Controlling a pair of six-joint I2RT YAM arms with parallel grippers.
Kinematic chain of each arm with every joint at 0, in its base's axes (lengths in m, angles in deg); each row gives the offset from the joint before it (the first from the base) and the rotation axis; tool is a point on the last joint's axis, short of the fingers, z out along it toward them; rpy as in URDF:
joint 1: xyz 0 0 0.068 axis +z
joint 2: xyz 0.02 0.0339 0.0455 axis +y
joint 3: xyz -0.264 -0.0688 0 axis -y
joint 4: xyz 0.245 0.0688 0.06 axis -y
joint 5: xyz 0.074 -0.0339 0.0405 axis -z
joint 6: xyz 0.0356 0 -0.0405 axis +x
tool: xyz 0 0 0 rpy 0 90 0
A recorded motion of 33 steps. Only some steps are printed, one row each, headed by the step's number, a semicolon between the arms.
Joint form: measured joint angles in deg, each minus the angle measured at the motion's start. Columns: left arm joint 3, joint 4, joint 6, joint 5, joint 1, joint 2; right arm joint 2, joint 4, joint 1, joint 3, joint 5, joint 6.
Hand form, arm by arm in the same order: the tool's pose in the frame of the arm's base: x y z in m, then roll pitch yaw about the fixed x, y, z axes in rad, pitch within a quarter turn. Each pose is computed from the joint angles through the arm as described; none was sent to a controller.
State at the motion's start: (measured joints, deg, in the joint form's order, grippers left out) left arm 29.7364 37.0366 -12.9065 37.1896 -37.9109 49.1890; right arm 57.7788 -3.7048 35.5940 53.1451 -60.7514 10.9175
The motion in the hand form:
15: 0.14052 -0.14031 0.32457 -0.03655 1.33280 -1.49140; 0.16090 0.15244 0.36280 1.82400 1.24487 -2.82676
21: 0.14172 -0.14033 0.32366 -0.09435 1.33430 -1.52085; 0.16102 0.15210 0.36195 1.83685 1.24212 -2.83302
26: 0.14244 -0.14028 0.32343 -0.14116 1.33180 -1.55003; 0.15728 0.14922 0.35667 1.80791 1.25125 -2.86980
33: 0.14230 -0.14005 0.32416 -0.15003 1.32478 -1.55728; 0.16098 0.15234 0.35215 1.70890 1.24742 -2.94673
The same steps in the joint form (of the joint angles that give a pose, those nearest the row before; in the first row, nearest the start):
15: 1.25 1.49 -1.07 6.67 0.09 1.25; -0.07 -0.52 0.00 0.00 2.38 -0.31
21: 1.25 0.76 -0.98 5.07 0.09 1.22; -0.22 -0.76 0.00 -0.15 3.45 -0.33
26: 1.25 0.55 -1.25 4.02 0.09 1.22; -1.73 1.33 0.00 -2.47 3.94 0.42
33: 1.22 1.01 -1.70 3.82 0.09 1.20; -0.83 7.04 0.00 -4.26 2.78 3.43

